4 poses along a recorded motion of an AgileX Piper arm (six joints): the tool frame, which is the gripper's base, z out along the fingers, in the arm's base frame.
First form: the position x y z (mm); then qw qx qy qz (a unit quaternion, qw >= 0).
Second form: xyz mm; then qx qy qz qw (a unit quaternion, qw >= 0). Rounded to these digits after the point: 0 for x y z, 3 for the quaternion.
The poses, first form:
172 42 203 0.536 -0.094 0.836 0.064
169 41 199 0.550 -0.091 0.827 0.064
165 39 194 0.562 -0.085 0.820 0.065
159 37 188 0.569 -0.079 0.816 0.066
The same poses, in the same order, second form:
172 42 203 -0.094 0.836 0.064 0.536
169 41 199 -0.091 0.827 0.064 0.550
165 39 194 -0.085 0.820 0.065 0.562
159 37 188 -0.079 0.816 0.066 0.569

